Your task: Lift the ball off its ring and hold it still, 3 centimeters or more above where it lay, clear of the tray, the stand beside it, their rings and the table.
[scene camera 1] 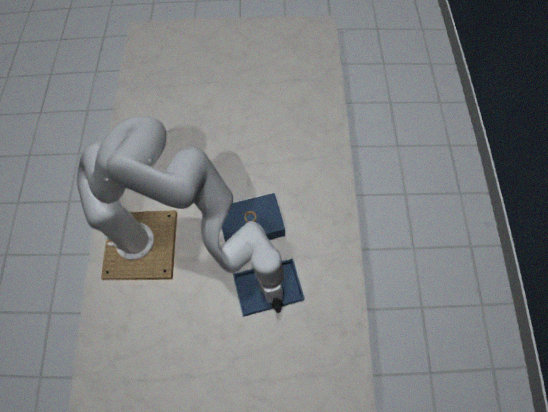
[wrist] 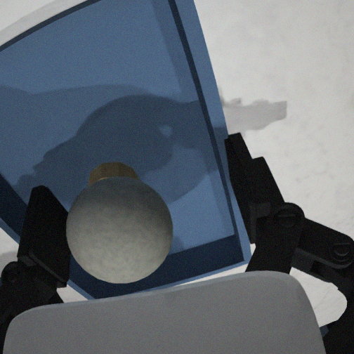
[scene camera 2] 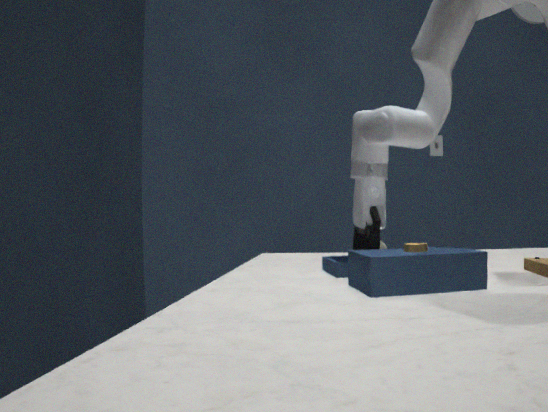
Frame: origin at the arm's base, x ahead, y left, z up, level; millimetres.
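Where they show: arm's base, origin of the base link: (scene camera 1: 135, 241).
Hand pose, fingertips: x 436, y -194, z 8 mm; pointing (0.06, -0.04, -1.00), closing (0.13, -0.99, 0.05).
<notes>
Each offset is from my fingertips to the top centre of the thing. "spot": to the spot under its first point.
The ball @[dx -18, dy +14, dz +38 mm] (scene camera 2: 383, 245) (wrist: 120, 230) is pale grey and round. It sits on a tan ring (wrist: 112, 169) in the blue tray @[dx -18, dy +17, dz +2 mm] (scene camera 1: 298, 282) (scene camera 2: 334, 267) (wrist: 211, 85); the arm hides it in scene camera 1. My gripper (scene camera 1: 277, 305) (scene camera 2: 367, 246) (wrist: 138, 180) is open and points down over the tray. In the wrist view the ball shows between the fingers, close beside the left finger, with a wide gap to the right one. Whether the left finger touches it I cannot tell. In scene camera 2 the fingertips and most of the ball are hidden.
A blue box-shaped stand (scene camera 1: 262, 206) (scene camera 2: 425, 272) is beside the tray, taller than it, with a tan ring @[spot: dx -74, dy +230, dz +41 mm] (scene camera 1: 245, 217) (scene camera 2: 416, 247) on top. The arm's wooden base board (scene camera 1: 165, 250) (scene camera 2: 537, 266) is at the left in scene camera 1.
</notes>
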